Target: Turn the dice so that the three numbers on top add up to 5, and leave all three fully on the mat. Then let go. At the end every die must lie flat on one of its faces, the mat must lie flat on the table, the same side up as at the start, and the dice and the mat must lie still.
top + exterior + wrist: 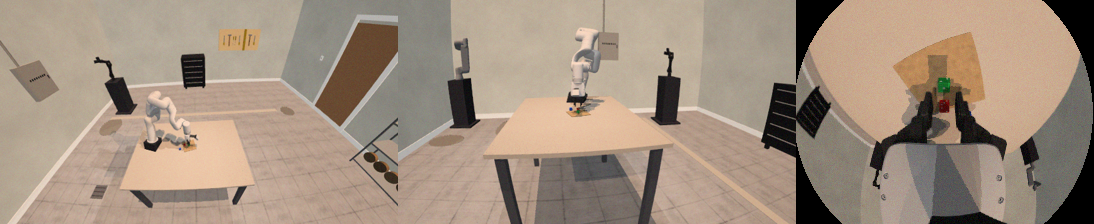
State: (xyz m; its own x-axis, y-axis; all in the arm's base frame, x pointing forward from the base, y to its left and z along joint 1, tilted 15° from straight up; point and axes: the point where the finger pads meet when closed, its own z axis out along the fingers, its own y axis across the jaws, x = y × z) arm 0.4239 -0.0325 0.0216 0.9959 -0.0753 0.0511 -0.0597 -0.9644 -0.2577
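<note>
Now: the blue die 100 mm behind my hand, 60 mm below it and 50 mm to the right of it. Round my hand: red die (60 mm below, 50 mm behind); then green die (60 mm below); then brown mat (70 mm below).
</note>
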